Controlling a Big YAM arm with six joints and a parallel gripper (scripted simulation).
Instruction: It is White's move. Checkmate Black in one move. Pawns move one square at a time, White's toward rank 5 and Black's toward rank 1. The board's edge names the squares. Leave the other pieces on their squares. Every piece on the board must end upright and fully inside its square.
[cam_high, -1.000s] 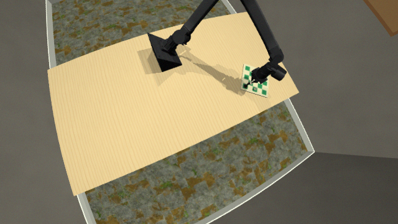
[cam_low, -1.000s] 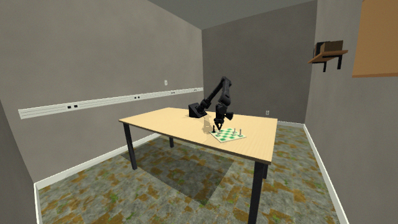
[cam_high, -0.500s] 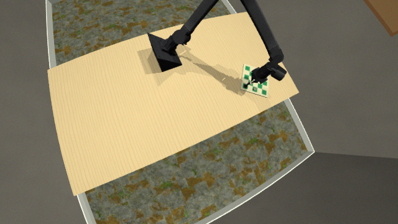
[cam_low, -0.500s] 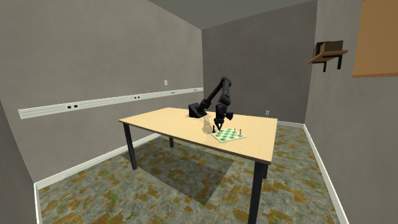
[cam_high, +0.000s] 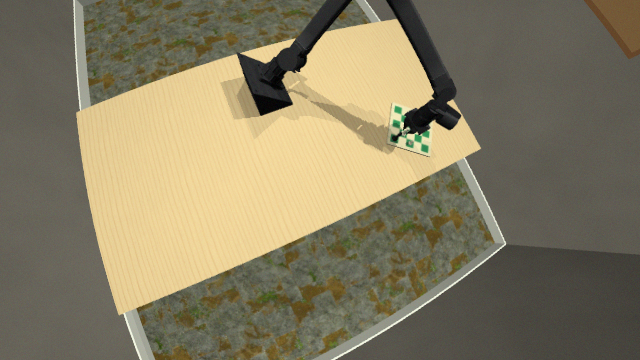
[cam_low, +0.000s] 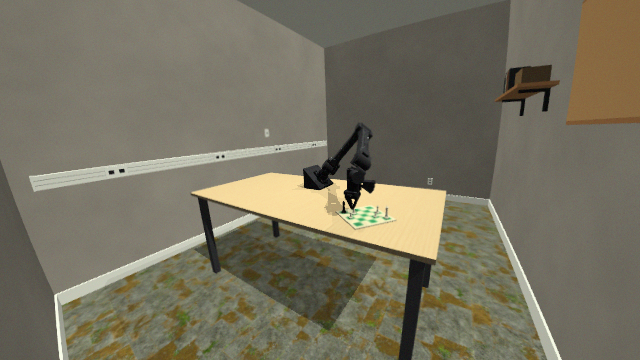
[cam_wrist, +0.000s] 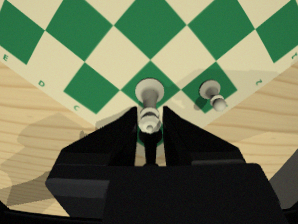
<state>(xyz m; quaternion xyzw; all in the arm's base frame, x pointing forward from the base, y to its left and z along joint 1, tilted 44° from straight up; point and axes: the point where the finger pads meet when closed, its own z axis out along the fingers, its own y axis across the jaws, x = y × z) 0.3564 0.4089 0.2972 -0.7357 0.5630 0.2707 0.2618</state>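
Right now my hand is 1 cm above the white piece. Also, from my hand: black piece (1 cm ahead, 5 cm to the right); then chessboard (1 cm behind, 6 cm to the left, 4 cm below).
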